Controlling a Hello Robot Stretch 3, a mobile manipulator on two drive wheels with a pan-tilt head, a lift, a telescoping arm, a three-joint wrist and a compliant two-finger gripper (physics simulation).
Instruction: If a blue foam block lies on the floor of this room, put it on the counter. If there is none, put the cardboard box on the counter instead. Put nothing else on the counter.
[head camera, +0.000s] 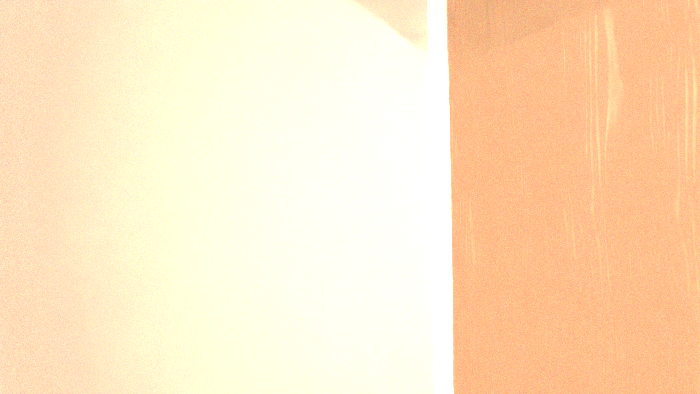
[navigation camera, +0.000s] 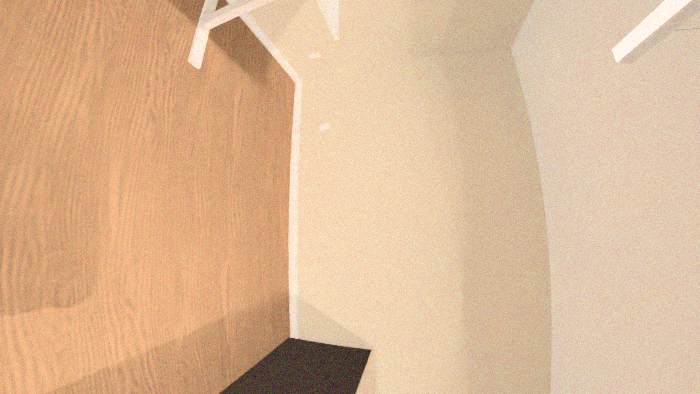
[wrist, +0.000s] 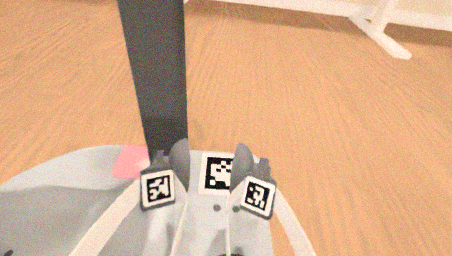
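No blue foam block and no cardboard box show in the three views. A dark-sided unit (navigation camera: 305, 367) shows partly at the bottom of the navigation view, standing against the wall; I cannot tell for certain whether it is the counter. My gripper (wrist: 212, 158) is open in the wrist view, with a gap between its two fingertips and no object in it. It hangs above my own grey base (wrist: 100, 210).
Wooden floor (head camera: 550, 200) (navigation camera: 175, 200) (wrist: 300, 110) meets a pale wall (head camera: 300, 200) (navigation camera: 390, 200) at a white baseboard (head camera: 441, 200) (navigation camera: 293, 200) (wrist: 300, 6). White furniture legs (navigation camera: 198, 47) (wrist: 385, 42) stand near the wall. My dark mast (wrist: 160, 75) rises beside the gripper.
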